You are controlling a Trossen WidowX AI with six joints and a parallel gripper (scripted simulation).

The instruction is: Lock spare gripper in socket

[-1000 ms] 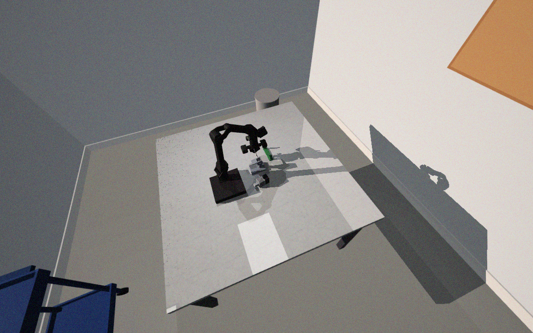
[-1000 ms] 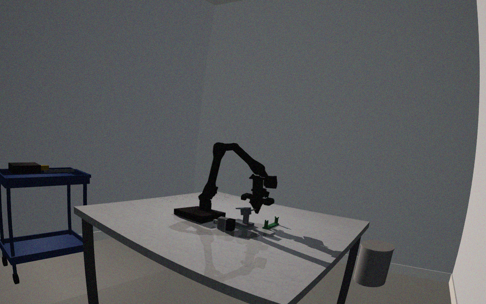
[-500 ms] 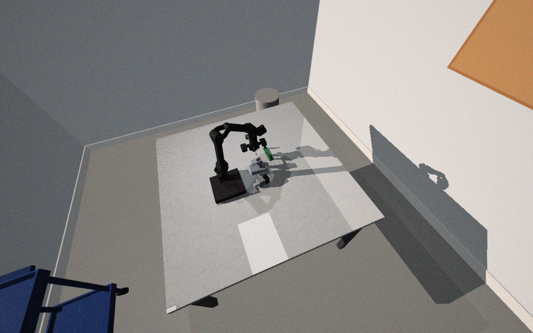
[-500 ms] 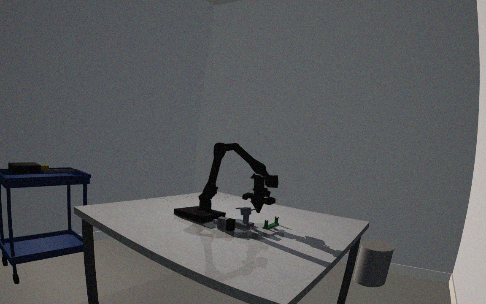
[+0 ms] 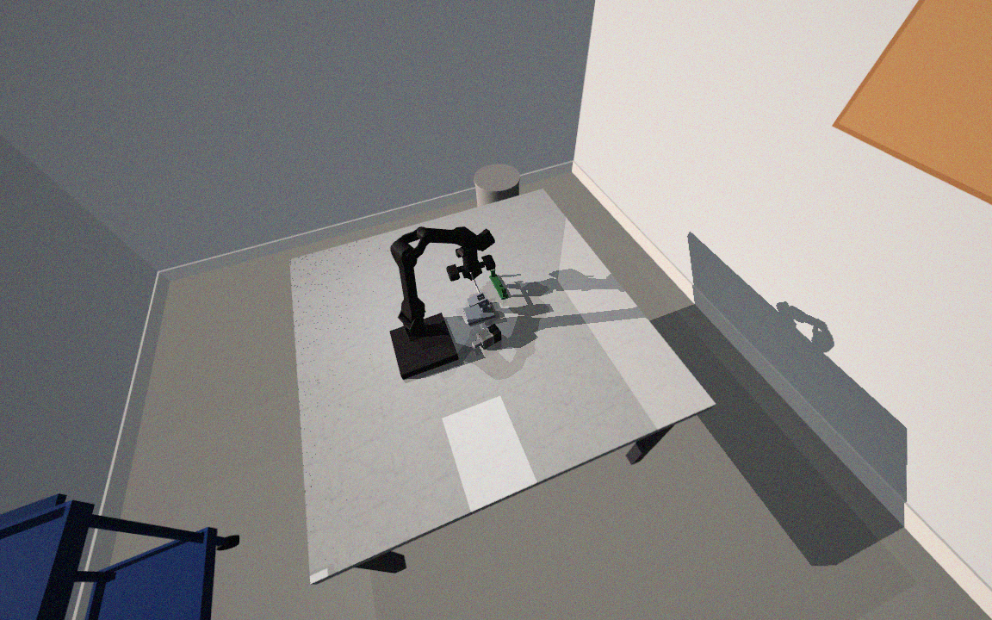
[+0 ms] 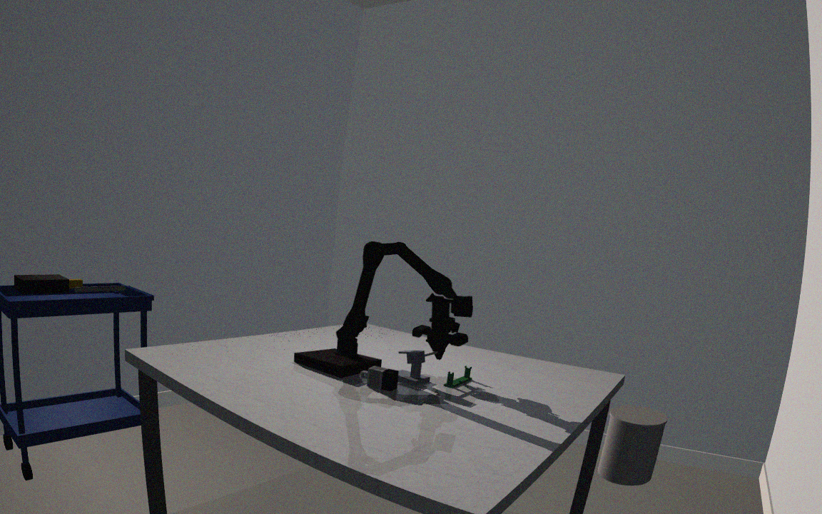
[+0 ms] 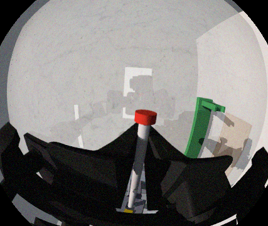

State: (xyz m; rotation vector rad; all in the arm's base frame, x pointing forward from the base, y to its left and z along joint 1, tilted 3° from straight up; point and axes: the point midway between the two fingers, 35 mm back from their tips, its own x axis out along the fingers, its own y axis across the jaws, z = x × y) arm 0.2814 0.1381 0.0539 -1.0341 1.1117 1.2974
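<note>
Now: gripper tip 10 cm short of the green rack, 4 cm to the left of it and 3 cm above it. Also, from my gripper tip: mount: 14 cm to the right, 2 cm behind; then spare gripper: 28 cm to the right, 4 cm behind, 2 cm below.
</note>
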